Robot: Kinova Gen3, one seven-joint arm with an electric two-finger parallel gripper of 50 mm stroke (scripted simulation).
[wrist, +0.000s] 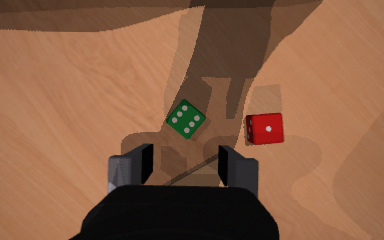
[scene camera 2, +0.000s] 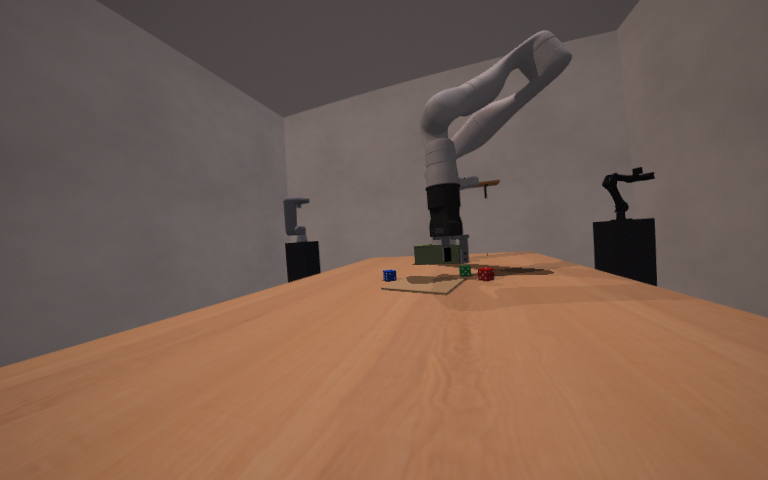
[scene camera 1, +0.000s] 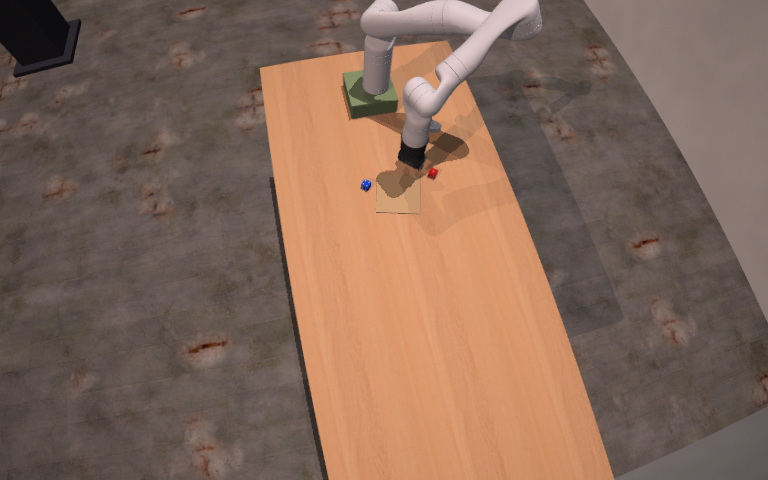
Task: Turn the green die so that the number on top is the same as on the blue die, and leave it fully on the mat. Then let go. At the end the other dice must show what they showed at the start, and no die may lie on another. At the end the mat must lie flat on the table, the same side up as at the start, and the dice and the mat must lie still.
tan mat: wrist 207, 175; scene camera 2; scene camera 1
same spot on tan mat: (scene camera 1: 395, 193) = (scene camera 2: 421, 282)
